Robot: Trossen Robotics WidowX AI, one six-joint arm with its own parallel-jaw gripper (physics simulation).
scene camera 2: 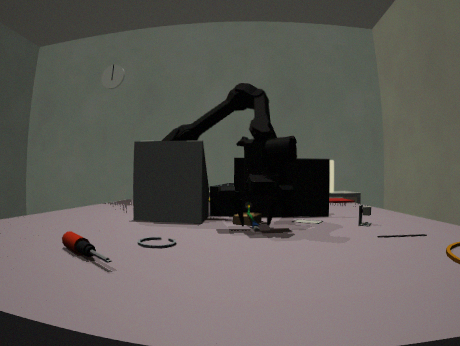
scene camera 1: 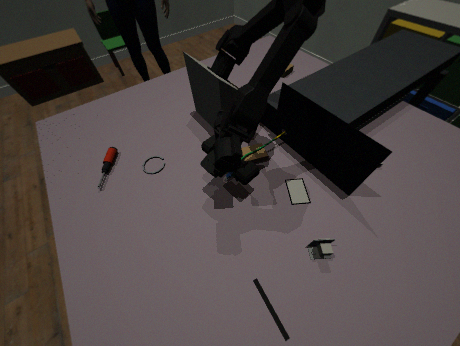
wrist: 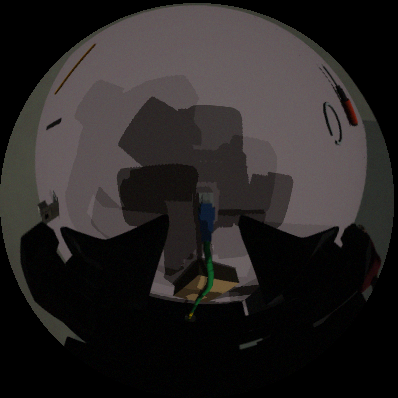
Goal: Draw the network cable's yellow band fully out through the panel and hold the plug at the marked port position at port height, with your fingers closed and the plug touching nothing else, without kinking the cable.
Note:
In view: my gripper (scene camera 2: 255,225), a blue plug (wrist: 206,211) and a wooden block (wrist: 194,280).
My gripper shows as well in scene camera 1 (scene camera 1: 230,174) and in the wrist view (wrist: 204,219).

